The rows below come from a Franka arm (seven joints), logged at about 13 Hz.
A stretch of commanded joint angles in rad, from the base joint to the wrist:
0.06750 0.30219 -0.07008 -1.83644 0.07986 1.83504 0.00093
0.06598 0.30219 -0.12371 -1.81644 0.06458 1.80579 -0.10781
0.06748 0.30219 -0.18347 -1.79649 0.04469 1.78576 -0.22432
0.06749 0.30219 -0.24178 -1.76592 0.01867 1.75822 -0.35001
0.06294 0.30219 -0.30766 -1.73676 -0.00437 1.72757 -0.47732
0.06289 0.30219 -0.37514 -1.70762 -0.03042 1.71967 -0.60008
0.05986 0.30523 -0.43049 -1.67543 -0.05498 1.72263 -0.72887
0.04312 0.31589 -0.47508 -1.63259 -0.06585 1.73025 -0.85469
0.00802 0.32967 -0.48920 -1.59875 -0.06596 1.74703 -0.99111
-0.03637 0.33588 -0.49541 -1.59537 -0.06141 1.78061 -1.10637
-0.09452 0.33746 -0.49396 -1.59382 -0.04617 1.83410 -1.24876
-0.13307 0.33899 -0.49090 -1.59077 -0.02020 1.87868 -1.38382
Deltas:
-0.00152 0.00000 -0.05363 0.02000 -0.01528 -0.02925 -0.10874
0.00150 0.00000 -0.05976 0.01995 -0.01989 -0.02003 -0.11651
0.00001 0.00000 -0.05831 0.03057 -0.02602 -0.02754 -0.12569
-0.00455 0.00000 -0.06588 0.02916 -0.02304 -0.03065 -0.12731
-0.00005 0.00000 -0.06748 0.02914 -0.02605 -0.00790 -0.12276
-0.00303 0.00304 -0.05535 0.03219 -0.02456 0.00296 -0.12879
-0.01674 0.01066 -0.04459 0.04284 -0.01087 0.00762 -0.12582
-0.03510 0.01378 -0.01412 0.03384 -0.00011 0.01678 -0.13642
-0.04439 0.00621 -0.00621 0.00338 0.00455 0.03358 -0.11526
-0.05815 0.00158 0.00145 0.00155 0.01524 0.05349 -0.14239
-0.03855 0.00153 0.00306 0.00305 0.02597 0.04458 -0.13506

